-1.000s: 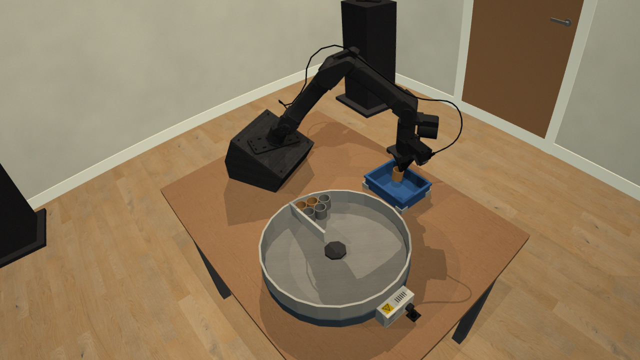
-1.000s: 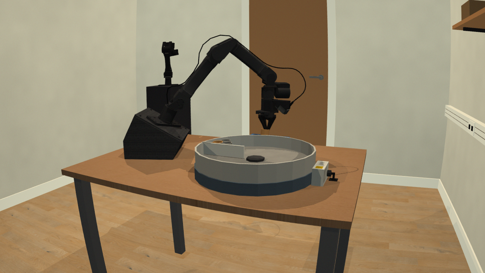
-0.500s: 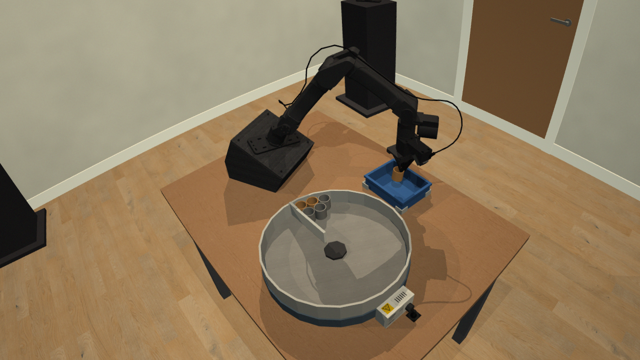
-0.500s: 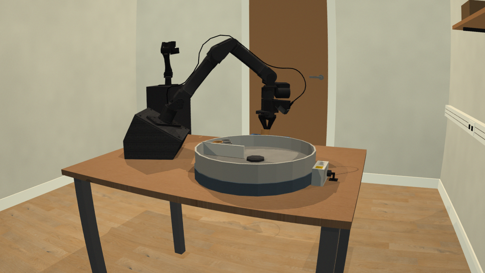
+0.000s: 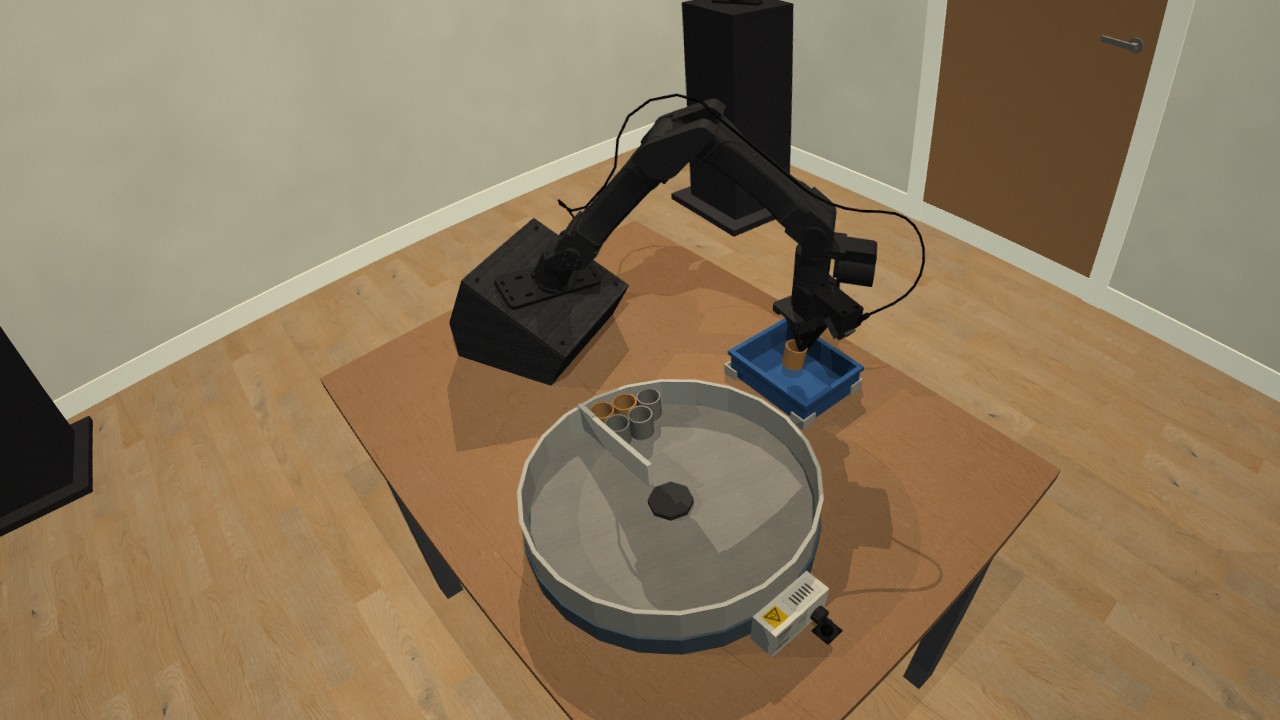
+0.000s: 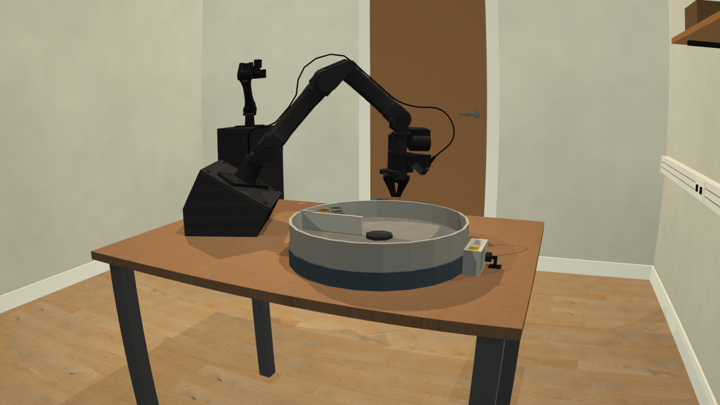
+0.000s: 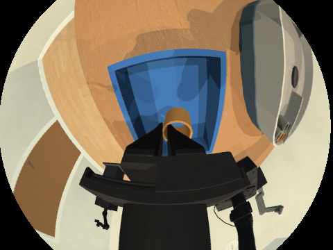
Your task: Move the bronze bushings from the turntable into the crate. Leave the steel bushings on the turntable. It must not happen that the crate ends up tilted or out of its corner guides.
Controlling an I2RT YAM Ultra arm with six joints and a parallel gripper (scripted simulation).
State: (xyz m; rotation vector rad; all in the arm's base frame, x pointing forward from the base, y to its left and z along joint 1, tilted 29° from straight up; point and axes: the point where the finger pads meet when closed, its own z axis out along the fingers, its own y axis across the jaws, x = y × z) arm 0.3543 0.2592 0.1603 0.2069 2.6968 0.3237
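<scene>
Right now the blue crate is 20 mm to the right of my hand and 40 mm below it. From my hand the other things lie so: grey turntable 120 mm ahead, 370 mm to the right, 20 mm below.
</scene>
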